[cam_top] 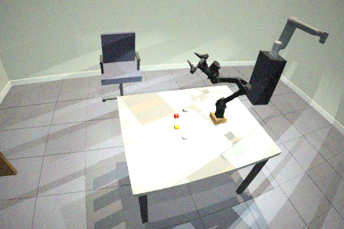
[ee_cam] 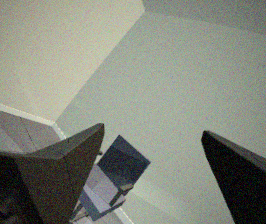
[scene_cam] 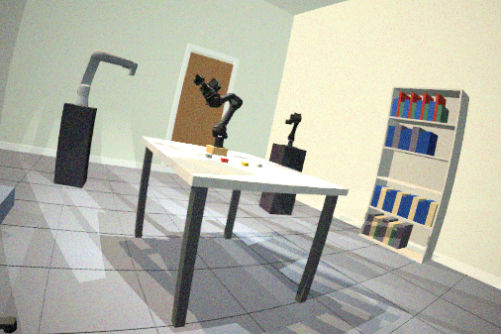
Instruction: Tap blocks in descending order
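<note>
The red block is 100 mm ahead of my gripper tip, 210 mm to the left of it and 410 mm below it. Also, from my gripper tip: yellow block: 120 mm ahead, 320 mm to the left, 410 mm below; then white block: 80 mm ahead, 430 mm to the left, 410 mm below.
</note>
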